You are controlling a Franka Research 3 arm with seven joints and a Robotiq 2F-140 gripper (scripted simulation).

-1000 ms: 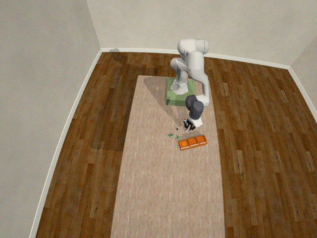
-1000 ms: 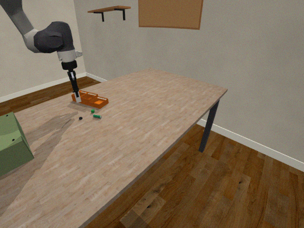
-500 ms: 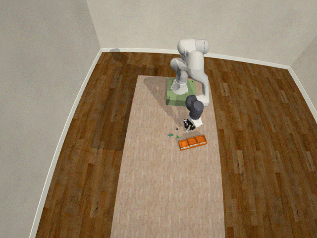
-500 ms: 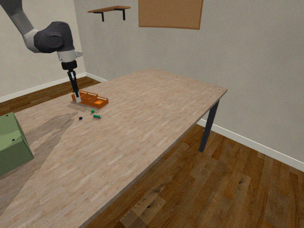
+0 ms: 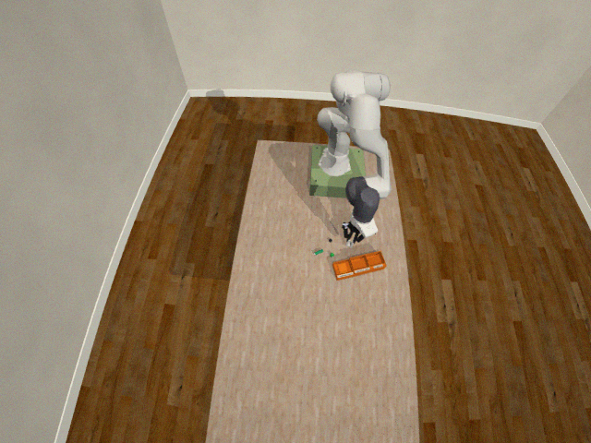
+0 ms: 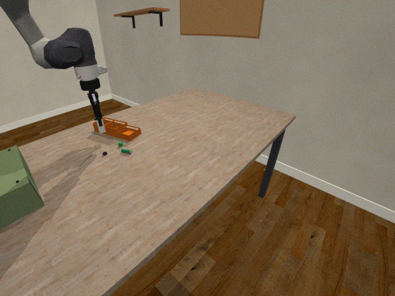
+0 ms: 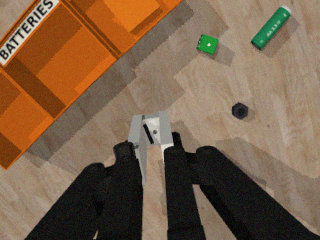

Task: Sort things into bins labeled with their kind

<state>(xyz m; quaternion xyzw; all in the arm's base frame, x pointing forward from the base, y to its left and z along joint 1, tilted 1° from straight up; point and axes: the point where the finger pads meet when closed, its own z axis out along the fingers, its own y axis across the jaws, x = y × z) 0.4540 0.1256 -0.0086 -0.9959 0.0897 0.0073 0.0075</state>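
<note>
The orange block is 11 cm ahead of my hand, 1 cm to the right of it and 8 cm below it. Round my hand: white piece (3 cm below); then labelled bins (9 cm ahead, 6 cm to the left, 7 cm below); then small green cube (5 cm ahead, 7 cm to the right, 9 cm below).
</note>
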